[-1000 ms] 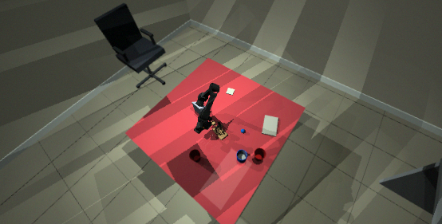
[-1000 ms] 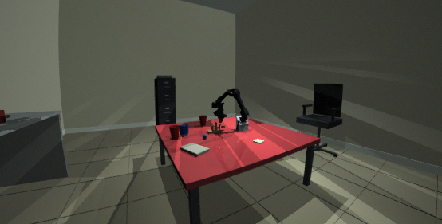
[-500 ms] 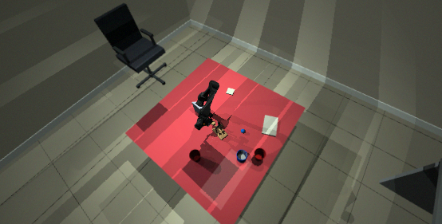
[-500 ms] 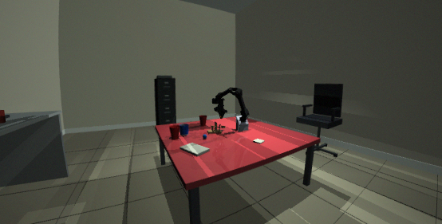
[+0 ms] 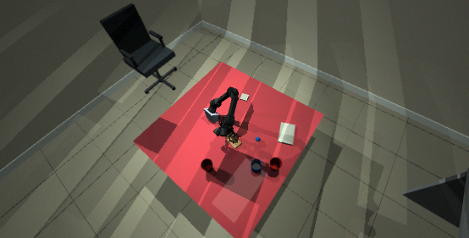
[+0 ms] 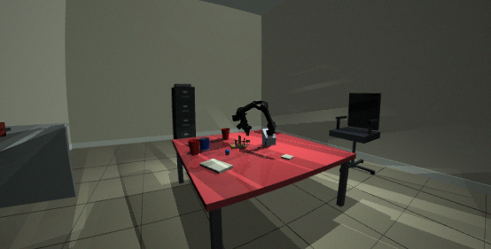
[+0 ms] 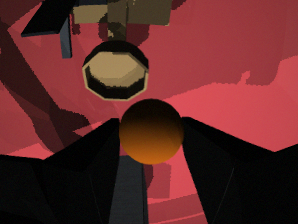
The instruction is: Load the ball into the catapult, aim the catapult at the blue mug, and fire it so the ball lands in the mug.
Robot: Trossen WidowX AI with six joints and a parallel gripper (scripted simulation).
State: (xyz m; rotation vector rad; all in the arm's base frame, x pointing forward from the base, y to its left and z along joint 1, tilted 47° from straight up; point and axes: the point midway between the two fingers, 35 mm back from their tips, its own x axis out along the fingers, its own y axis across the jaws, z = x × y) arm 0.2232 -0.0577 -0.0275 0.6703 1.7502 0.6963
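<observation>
Now: the wooden catapult 7 cm ahead of my gripper tip, 3 cm to the left of it and 5 cm below it. The rest, counted from my gripper tip: orange ball (1 cm above); blue mug (41 cm ahead, 5 cm to the right, 8 cm below); blue ball (26 cm ahead, 15 cm to the left, 8 cm below).
</observation>
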